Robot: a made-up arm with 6 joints. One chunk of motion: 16 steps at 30 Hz.
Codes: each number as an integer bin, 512 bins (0 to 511) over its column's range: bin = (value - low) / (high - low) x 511, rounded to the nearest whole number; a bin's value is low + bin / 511 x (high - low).
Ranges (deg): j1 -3..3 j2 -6..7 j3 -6..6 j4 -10..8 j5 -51..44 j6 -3..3
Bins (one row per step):
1: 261 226 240 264 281 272
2: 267 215 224 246 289 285
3: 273 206 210 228 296 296
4: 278 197 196 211 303 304
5: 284 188 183 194 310 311
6: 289 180 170 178 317 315
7: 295 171 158 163 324 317
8: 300 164 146 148 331 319
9: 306 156 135 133 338 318
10: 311 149 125 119 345 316
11: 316 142 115 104 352 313
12: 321 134 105 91 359 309
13: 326 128 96 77 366 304
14: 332 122 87 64 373 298
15: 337 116 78 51 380 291
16: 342 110 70 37 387 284
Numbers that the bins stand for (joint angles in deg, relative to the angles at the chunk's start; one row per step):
1: 0.06 -0.25 -0.36 -0.70 1.24 0.19
2: 0.14 -0.53 -0.74 -1.33 2.73 0.35
3: 0.21 -0.76 -1.07 -1.97 4.03 0.48
4: 0.26 -0.99 -1.40 -2.57 5.33 0.57
5: 0.33 -1.22 -1.70 -3.17 6.63 0.65
6: 0.39 -1.42 -2.01 -3.73 7.93 0.70
7: 0.46 -1.65 -2.29 -4.26 9.23 0.72
8: 0.52 -1.83 -2.57 -4.79 10.54 0.75
9: 0.59 -2.03 -2.83 -5.32 11.84 0.73
10: 0.65 -2.21 -3.06 -5.81 13.14 0.71
11: 0.71 -2.39 -3.30 -6.34 14.44 0.68
12: 0.77 -2.59 -3.53 -6.79 15.74 0.63
13: 0.83 -2.74 -3.75 -7.29 17.04 0.57
14: 0.90 -2.90 -3.96 -7.75 18.34 0.50
15: 0.96 -3.05 -4.17 -8.20 19.65 0.42
16: 1.02 -3.20 -4.36 -8.70 20.95 0.33

